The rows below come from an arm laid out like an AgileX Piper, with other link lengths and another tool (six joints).
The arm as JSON. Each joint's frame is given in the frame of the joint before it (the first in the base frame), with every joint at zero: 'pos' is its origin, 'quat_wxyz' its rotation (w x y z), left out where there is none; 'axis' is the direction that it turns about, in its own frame. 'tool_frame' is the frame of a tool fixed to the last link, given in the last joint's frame.
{
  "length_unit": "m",
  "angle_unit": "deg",
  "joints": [
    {
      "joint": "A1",
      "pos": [
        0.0,
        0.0,
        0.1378
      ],
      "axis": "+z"
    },
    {
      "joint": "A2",
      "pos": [
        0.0,
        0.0,
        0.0
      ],
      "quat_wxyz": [
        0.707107,
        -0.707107,
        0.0,
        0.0
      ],
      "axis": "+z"
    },
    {
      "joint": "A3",
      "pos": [
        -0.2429,
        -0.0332,
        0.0
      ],
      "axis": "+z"
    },
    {
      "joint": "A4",
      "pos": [
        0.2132,
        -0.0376,
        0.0
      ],
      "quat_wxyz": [
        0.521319,
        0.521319,
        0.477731,
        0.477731
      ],
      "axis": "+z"
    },
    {
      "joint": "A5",
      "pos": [
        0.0,
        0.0,
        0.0
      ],
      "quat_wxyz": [
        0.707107,
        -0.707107,
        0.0,
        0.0
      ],
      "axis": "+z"
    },
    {
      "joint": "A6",
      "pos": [
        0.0,
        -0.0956,
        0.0
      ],
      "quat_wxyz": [
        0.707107,
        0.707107,
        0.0,
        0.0
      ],
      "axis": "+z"
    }
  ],
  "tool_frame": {
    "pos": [
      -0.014,
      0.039,
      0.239
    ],
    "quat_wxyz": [
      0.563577,
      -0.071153,
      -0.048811,
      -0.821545
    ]
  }
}
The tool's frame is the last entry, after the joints.
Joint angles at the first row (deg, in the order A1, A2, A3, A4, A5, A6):
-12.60 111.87 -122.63 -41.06 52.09 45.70
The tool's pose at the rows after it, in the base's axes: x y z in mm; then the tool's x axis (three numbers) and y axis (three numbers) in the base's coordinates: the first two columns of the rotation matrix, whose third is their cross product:
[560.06, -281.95, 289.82, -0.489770, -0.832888, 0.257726, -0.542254, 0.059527, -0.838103]
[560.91, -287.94, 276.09, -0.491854, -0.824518, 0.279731, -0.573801, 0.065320, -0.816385]
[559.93, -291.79, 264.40, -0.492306, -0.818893, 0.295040, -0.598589, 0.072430, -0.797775]
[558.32, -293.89, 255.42, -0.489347, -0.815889, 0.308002, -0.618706, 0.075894, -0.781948]
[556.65, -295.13, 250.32, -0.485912, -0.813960, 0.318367, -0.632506, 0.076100, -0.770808]
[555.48, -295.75, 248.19, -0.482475, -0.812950, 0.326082, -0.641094, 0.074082, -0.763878]
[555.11, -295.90, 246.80, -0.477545, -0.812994, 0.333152, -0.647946, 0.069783, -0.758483]
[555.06, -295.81, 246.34, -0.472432, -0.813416, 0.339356, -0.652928, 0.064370, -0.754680]
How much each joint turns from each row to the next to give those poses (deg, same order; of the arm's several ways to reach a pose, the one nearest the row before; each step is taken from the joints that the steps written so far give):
-0.02 4.24 -5.16 -0.05 3.15 -2.26
0.00 2.96 -3.48 -0.05 2.43 -1.53
0.00 1.85 -1.89 -0.07 1.72 -0.95
0.00 1.01 -0.79 -0.05 1.07 -0.73
0.00 0.47 -0.33 -0.08 0.68 -0.60
0.00 0.22 -0.27 -0.02 0.43 -0.55
0.00 0.15 -0.17 0.00 0.19 -0.54
0.00 0.06 -0.09 0.01 0.06 -0.50

